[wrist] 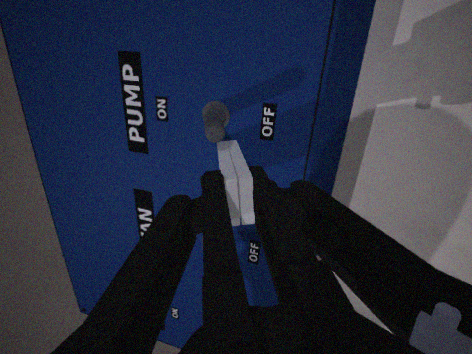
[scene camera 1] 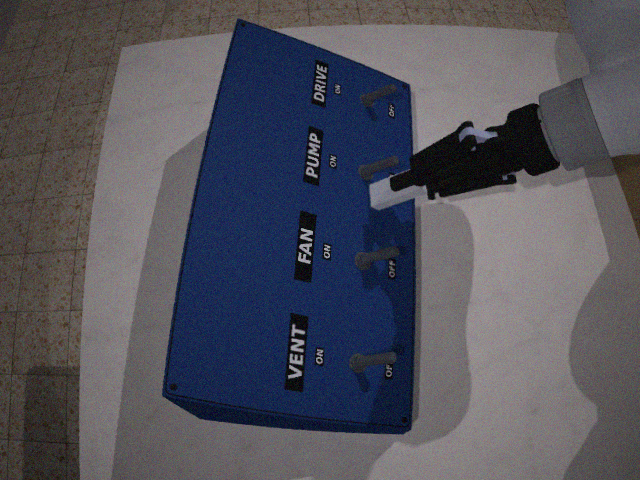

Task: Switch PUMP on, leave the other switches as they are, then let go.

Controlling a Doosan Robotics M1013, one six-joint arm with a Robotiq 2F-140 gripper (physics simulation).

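Frame: origin at the arm's base, x down, y left, z ahead, level; centimetres.
Seen in the pictures: gripper, fingertip midpoint: (wrist: 228,159) (scene camera 1: 373,197).
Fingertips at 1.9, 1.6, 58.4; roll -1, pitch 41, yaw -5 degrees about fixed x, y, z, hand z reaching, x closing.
Offsets run from my fingertips to a thing's top centre, as dx, dy, dz. Level surfaces: height alone.
The PUMP switch @(-4.2, -3.2, -1.0) (scene camera 1: 379,166) (wrist: 215,120) is a grey lever beside the PUMP label @(-4.0, -4.0, +7.2) (scene camera 1: 313,155) (wrist: 134,102) on a blue panel (scene camera 1: 248,206) (wrist: 80,150). In the scene view it leans to the OFF side, like the others. My gripper (scene camera 1: 372,197) (wrist: 228,159) is shut and empty, its pale fingertips pressed together. They are over the panel, right beside the PUMP lever on its FAN side; whether they touch it I cannot tell. The gripper hides PUMP's OFF mark in the scene view.
The DRIVE lever @(-4.2, -15.2, -2.0) (scene camera 1: 378,96), FAN lever @(-4.2, +8.7, +0.1) (scene camera 1: 377,257) and VENT lever @(-4.2, +20.7, +1.2) (scene camera 1: 373,360) also lean toward OFF. DRIVE and FAN stand on either side of PUMP. The panel is on a pale table @(dx +8.9) (scene camera 1: 516,248). The arm comes in from the right in the scene view.
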